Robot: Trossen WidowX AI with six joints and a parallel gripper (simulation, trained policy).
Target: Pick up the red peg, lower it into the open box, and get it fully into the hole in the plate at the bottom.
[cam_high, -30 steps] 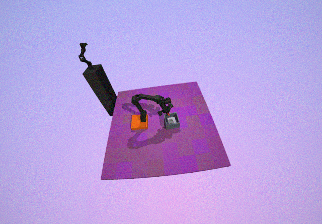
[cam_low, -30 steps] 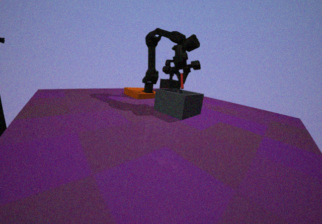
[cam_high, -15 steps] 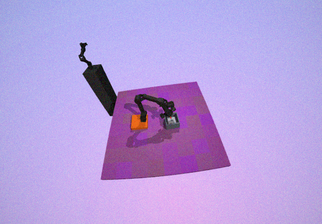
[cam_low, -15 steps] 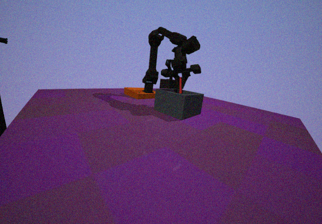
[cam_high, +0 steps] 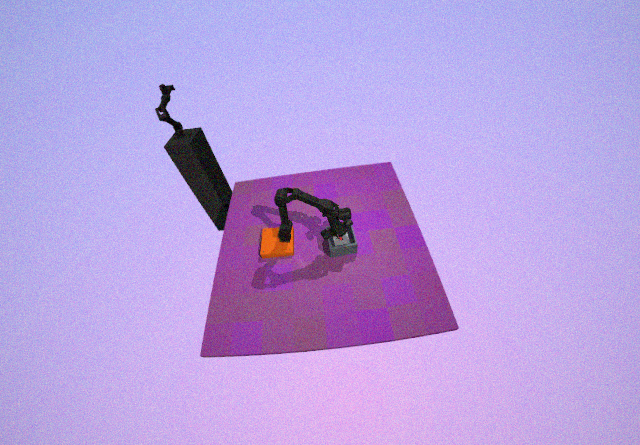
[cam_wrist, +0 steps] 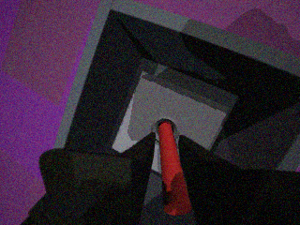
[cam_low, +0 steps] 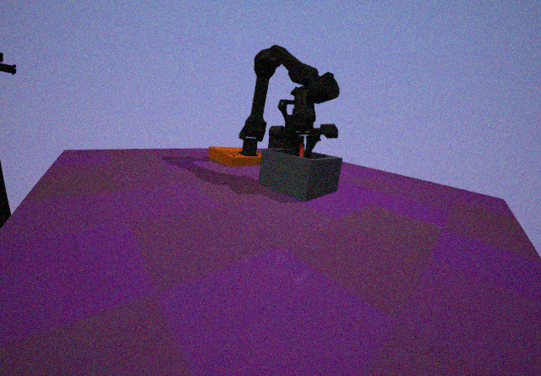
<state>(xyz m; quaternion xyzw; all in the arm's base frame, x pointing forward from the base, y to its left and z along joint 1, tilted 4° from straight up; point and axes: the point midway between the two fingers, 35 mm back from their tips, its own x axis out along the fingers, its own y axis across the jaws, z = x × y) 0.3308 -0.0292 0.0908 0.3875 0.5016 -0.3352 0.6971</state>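
Now: gripper tip 1 cm past the red peg and 1 cm below it. Round my gripper tip: grey box (5 cm below).
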